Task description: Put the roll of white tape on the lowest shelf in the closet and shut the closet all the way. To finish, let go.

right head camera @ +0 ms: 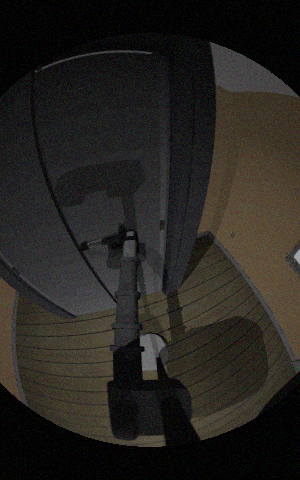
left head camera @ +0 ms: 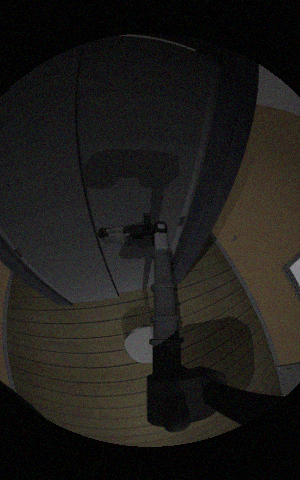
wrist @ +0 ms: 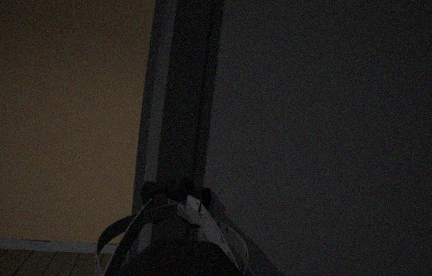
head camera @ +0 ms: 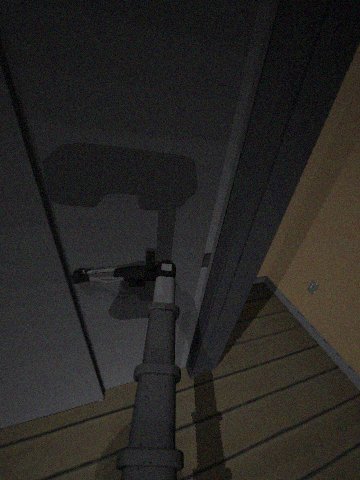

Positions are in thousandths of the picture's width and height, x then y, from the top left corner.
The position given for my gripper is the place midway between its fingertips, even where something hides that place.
Note:
In view: my gripper (wrist: 409, 694) and a closet frame (head camera: 846, 141).
The closet frame also shows in the right head camera view (right head camera: 638, 161).

